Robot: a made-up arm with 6 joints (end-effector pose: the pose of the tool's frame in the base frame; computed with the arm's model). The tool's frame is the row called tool.
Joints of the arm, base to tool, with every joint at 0 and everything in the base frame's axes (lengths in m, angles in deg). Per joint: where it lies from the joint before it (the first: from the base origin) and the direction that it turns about. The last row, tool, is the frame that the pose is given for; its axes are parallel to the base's.
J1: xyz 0 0 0.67 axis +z
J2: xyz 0.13 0 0 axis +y
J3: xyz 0 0 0.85 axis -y
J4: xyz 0 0 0.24 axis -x
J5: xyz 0.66 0 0 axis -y
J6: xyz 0.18 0 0 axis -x
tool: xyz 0 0 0
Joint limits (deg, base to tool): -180..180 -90..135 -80.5..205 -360..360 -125..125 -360..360
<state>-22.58 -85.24 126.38 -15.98 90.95 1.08</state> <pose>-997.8 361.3 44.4 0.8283 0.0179 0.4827 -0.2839</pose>
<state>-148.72 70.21 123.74 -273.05 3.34 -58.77</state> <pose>-1050.4 -650.4 1776.0 0.1507 -0.4898 0.1015 -0.8527</pose>
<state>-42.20 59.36 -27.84 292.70 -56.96 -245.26</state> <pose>893.5 -622.3 354.8 0.7612 0.2654 0.4858 0.3377</pose>
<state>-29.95 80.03 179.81 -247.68 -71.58 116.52</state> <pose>393.3 -409.0 1471.8 0.0807 -0.3120 0.7387 -0.5920</pose>
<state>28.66 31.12 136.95 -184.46 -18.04 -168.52</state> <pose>53.2 24.1 2116.7 0.4711 0.1993 -0.8574 0.0570</pose>
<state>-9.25 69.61 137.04 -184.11 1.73 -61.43</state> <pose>1019.1 -165.6 1831.8 0.4160 -0.7281 -0.2364 -0.4908</pose>
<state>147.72 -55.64 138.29 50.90 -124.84 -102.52</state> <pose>971.9 -478.3 873.1 0.2505 -0.6524 -0.6772 -0.2304</pose>
